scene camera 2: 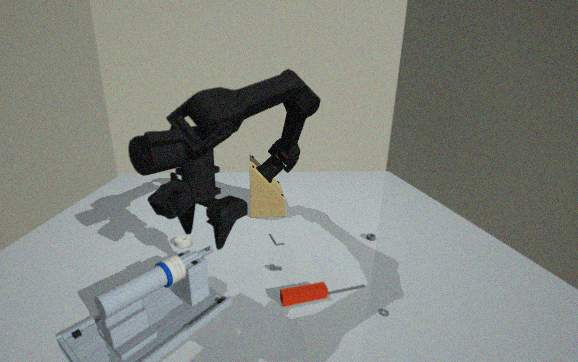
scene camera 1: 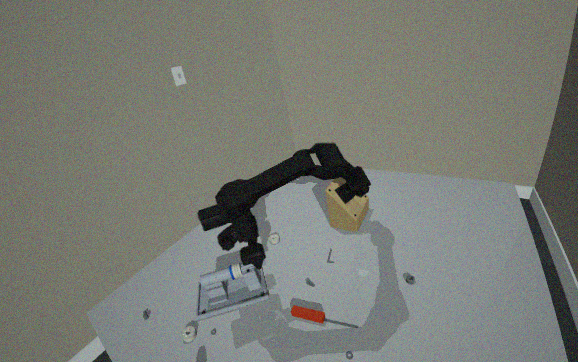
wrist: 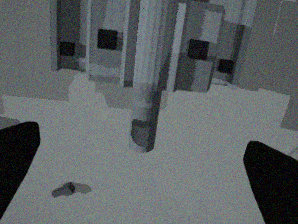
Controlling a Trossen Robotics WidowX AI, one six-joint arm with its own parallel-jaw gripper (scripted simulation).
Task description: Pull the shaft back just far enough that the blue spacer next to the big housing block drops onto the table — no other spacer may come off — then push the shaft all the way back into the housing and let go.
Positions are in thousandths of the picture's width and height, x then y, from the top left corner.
Observation:
My gripper (scene camera 2: 352, 664) is open, holding nothing. I also see a screwdriver (scene camera 2: 503, 819).
My gripper shows as well in scene camera 1 (scene camera 1: 446, 714) and in the wrist view (wrist: 485, 636). The wrist view does not show the screwdriver: it is out of frame.

